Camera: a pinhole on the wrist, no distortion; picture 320 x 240 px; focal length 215.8 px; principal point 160.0 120.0 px. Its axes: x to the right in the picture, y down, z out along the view. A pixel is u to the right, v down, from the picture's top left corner.
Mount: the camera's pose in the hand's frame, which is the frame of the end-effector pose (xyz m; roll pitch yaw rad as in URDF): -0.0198 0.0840 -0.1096 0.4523 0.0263 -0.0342
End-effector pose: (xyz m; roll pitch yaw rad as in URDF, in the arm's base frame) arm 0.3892 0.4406 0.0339 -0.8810 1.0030 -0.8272
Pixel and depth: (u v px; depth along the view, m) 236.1 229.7 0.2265
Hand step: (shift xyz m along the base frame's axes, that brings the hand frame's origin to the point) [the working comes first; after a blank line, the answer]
In the camera's frame: 0.0799 0.1151 0.2265

0.1592 0.0695 -0.0432
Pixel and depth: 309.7 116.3 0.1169
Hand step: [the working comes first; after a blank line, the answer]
In the camera's frame: 0.0811 -0.0020 0.1169

0.0164 0.0002 -0.0667
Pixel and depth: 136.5 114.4 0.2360
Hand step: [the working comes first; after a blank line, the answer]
In the camera's frame: -0.0257 -0.0061 0.2360

0.0771 0.0084 0.0812
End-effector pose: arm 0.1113 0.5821 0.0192 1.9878 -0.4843 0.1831
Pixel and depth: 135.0 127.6 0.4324
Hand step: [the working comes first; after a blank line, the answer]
In the camera's frame: -0.0501 0.0152 0.4324

0.0751 -0.2161 -0.2061
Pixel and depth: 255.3 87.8 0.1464
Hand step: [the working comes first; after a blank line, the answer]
In the camera's frame: 0.0647 -0.0218 0.1464

0.0437 -0.0012 0.0156
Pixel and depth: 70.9 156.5 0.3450
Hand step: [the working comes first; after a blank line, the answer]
In the camera's frame: -0.1424 0.0584 0.3450

-0.0521 -0.2194 -0.1631
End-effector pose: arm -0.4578 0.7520 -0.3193 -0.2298 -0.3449 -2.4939
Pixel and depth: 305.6 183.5 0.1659
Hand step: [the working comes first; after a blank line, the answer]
In the camera's frame: 0.1119 0.0488 0.1659

-0.0215 -0.0956 0.0744
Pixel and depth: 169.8 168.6 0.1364
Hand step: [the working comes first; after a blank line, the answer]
In the camera's frame: 0.0062 0.0307 0.1364

0.0461 -0.0358 0.0093
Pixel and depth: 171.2 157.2 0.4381
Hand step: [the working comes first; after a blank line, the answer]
In the camera's frame: 0.0227 0.0755 0.4381

0.0979 0.0332 0.3023
